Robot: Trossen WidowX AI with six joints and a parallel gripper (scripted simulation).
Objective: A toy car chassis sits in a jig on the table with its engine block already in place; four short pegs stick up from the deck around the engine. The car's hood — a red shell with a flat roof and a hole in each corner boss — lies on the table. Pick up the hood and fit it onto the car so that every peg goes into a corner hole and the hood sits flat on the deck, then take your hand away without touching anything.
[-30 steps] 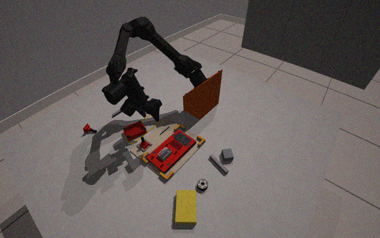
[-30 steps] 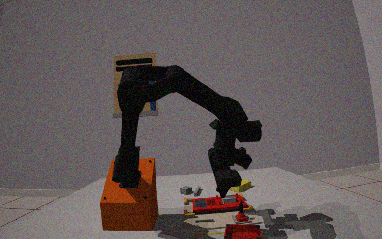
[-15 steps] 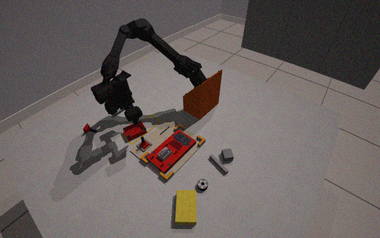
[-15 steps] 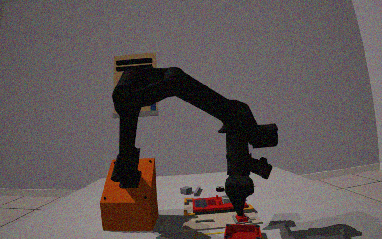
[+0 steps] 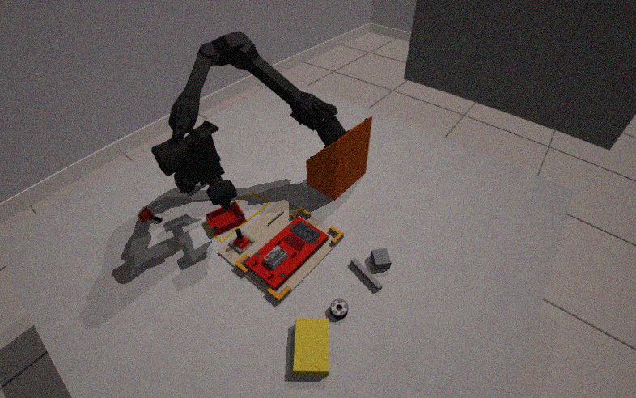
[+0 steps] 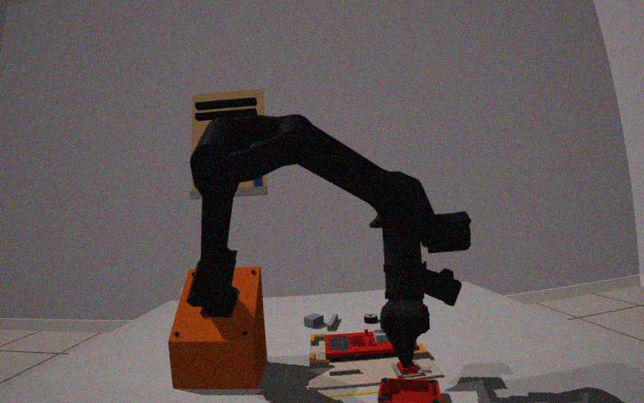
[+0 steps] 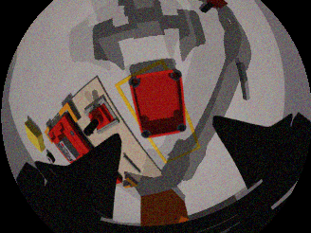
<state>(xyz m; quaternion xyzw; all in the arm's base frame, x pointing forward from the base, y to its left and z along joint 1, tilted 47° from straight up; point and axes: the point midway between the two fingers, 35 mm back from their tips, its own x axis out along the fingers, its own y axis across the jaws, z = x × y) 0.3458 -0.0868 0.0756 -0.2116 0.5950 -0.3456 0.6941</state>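
My gripper tip is now 80 mm above the red hood. The rest, counted from my gripper tip: grey bar 20 mm behind, 180 mm to the right, 80 mm below; then grey engine block 220 mm to the left, 60 mm below; then yellow block 90 mm ahead, 430 mm to the left, 70 mm below.
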